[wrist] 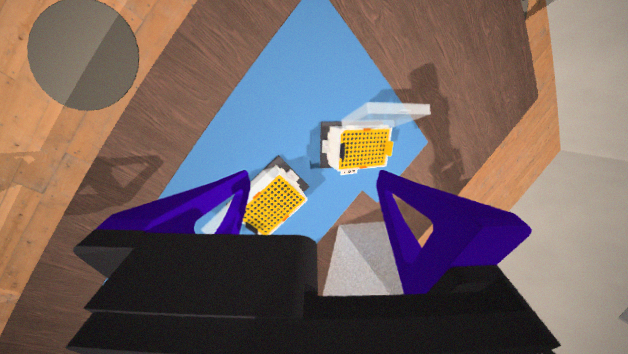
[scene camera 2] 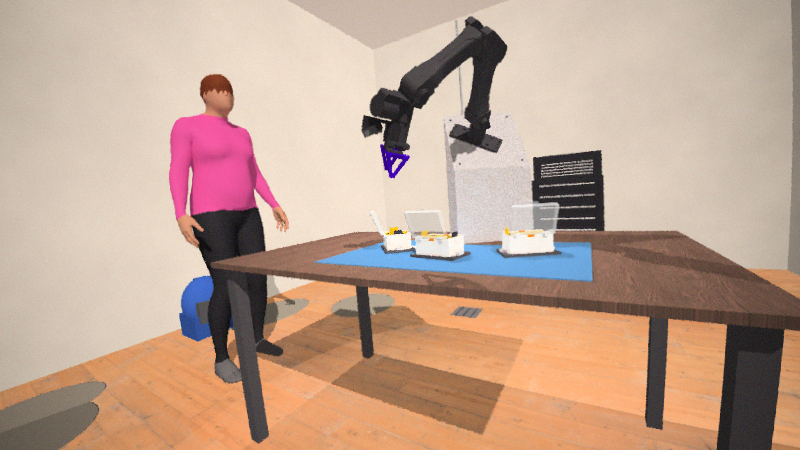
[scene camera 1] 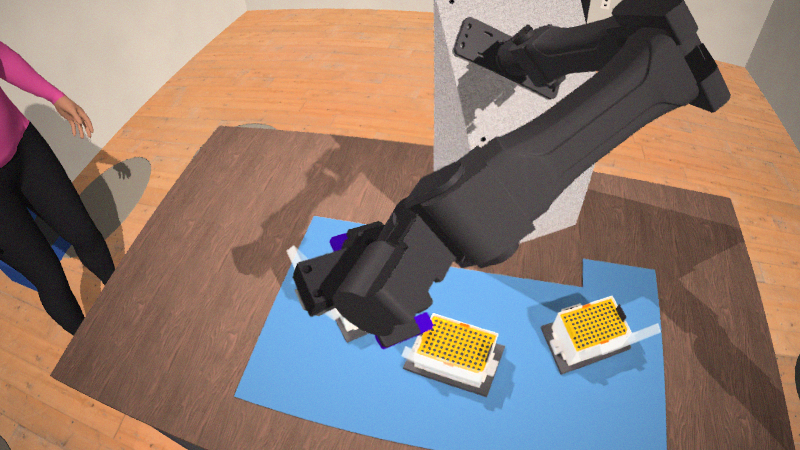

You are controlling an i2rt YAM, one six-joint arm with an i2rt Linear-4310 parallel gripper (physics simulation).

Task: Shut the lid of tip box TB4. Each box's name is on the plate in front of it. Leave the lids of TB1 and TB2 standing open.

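Places are measured from the arm's base along level axes (x back, y right, z up), in millimetres.
Pixels of known places: gripper, fingertip midpoint: (wrist: 313, 177) (scene camera 2: 389, 174); arm's base, link origin: (scene camera 2: 475, 138) (scene camera 1: 510, 59).
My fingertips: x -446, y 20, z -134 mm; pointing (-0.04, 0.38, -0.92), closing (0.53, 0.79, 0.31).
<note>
For each thing: its middle in the pictures, then the offset to it from my fingertips. Level surfaces: height alone.
- Tip box TB4, body centre: (wrist: 357, 152) (scene camera 2: 399, 239) dx +137, dy +123, dz -228 mm
- middle box, body centre: (scene camera 1: 457, 342) (wrist: 272, 208) (scene camera 2: 438, 234) dx +103, dy -93, dz -196 mm
- right box, body centre: (scene camera 1: 588, 325) (scene camera 2: 525, 241) dx +254, dy -297, dz -228 mm
- blue mat, surface height: dz -261 mm
- brown wooden table, surface height: dz -264 mm
Tip box TB4 (wrist: 365, 149) (scene camera 2: 397, 241) is white with a yellow rack of tips; its clear lid (wrist: 387, 114) (scene camera 2: 377, 222) (scene camera 1: 292, 255) stands open. The arm hides most of TB4 in scene camera 1. Its name plate (wrist: 349, 172) is too small to read clearly. My gripper (scene camera 1: 380, 282) (scene camera 2: 394, 162) (wrist: 313, 177) is open and empty, high above the boxes. The middle box (scene camera 1: 457, 344) (scene camera 2: 439, 245) (wrist: 275, 204) and the right box (scene camera 1: 595, 324) (scene camera 2: 527, 242) have their lids open; their names cannot be read.
The boxes stand on a blue mat (scene camera 1: 559, 414) (scene camera 2: 573, 265) (wrist: 280, 75) on a brown wooden table (scene camera 1: 167, 251) (scene camera 2: 671, 268). A pale speckled pedestal (scene camera 1: 447, 111) (scene camera 2: 489, 195) (wrist: 350, 260) carries the arm at the back. A person in pink (scene camera 1: 16, 123) (scene camera 2: 218, 162) stands beside the table.
</note>
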